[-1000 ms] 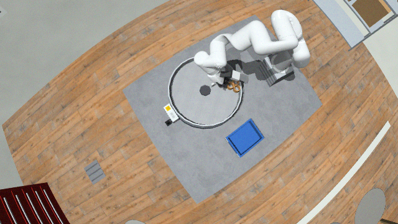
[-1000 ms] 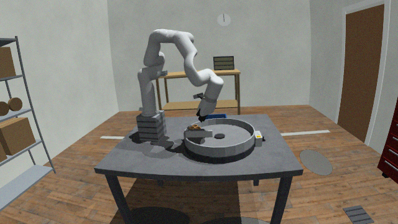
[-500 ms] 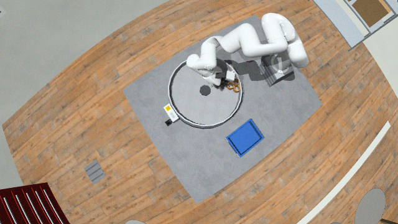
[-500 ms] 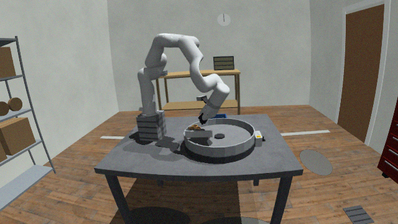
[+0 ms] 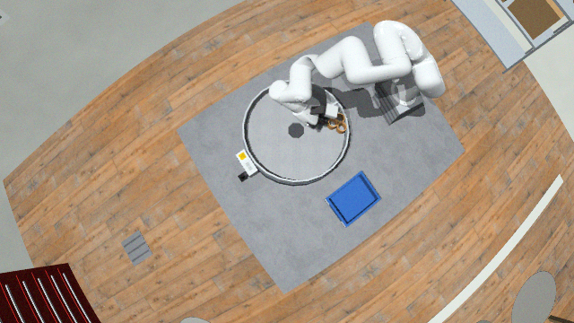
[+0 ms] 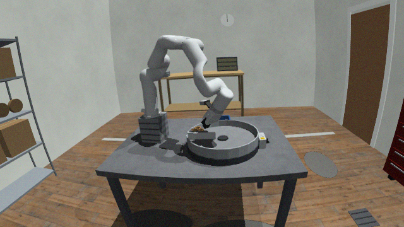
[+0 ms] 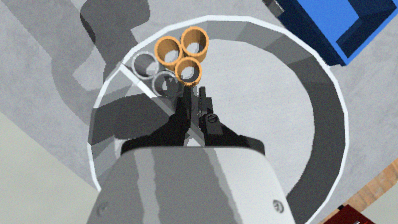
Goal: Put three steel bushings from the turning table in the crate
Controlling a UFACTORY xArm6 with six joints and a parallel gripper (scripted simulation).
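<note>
Now: hand 33 cm to the right of the blue crate and 11 cm above it. The rest, counted from my hand: round turning table: 10 cm ahead, 8 cm below, 2 cm to the right.
</note>
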